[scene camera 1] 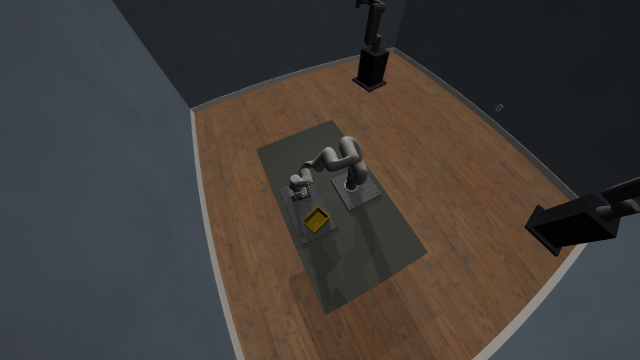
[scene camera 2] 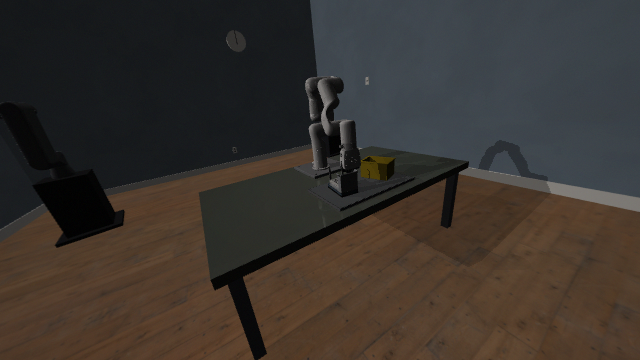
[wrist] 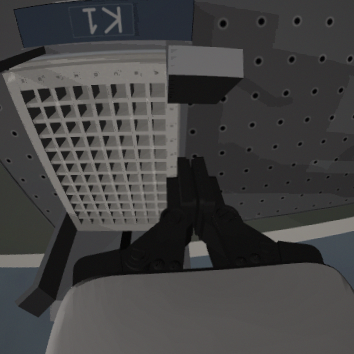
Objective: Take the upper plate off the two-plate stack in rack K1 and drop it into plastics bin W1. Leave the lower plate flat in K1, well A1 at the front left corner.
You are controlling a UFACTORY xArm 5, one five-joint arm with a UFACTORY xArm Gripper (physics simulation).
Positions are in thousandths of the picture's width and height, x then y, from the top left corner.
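Note:
There is my gripper (wrist: 532,493). I can also see a gridded plate (wrist: 287,357).

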